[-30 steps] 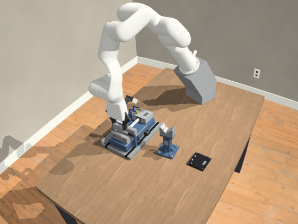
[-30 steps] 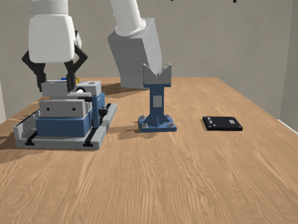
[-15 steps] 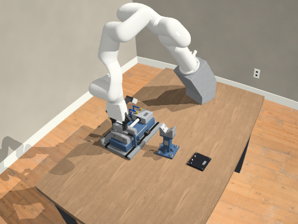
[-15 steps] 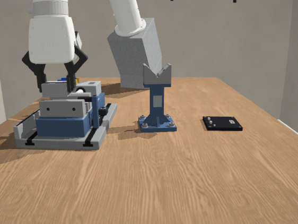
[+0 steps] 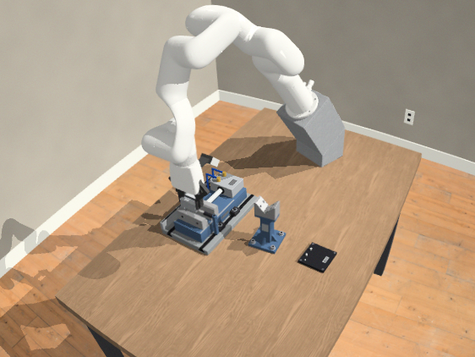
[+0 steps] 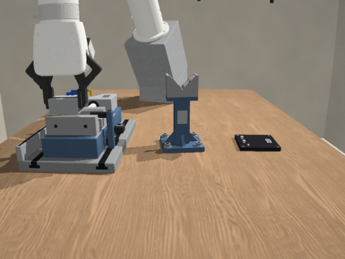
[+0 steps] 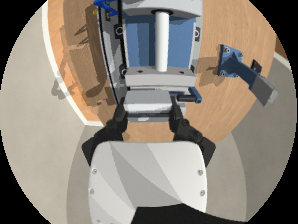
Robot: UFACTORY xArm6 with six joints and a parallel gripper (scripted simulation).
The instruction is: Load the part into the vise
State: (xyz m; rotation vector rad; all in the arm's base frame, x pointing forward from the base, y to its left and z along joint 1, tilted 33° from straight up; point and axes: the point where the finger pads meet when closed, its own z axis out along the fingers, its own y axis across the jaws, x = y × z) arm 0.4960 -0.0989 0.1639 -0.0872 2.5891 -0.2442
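Now: the fixed jaw 4 cm below my hand, 3 cm ahead of it and 2 cm to the left of it. The rest, counted from my hand: black stop rod (7 cm to the left, 3 cm below); then part (right at my hand); then moving jaw (4 cm below, 3 cm behind, 2 cm to the left).
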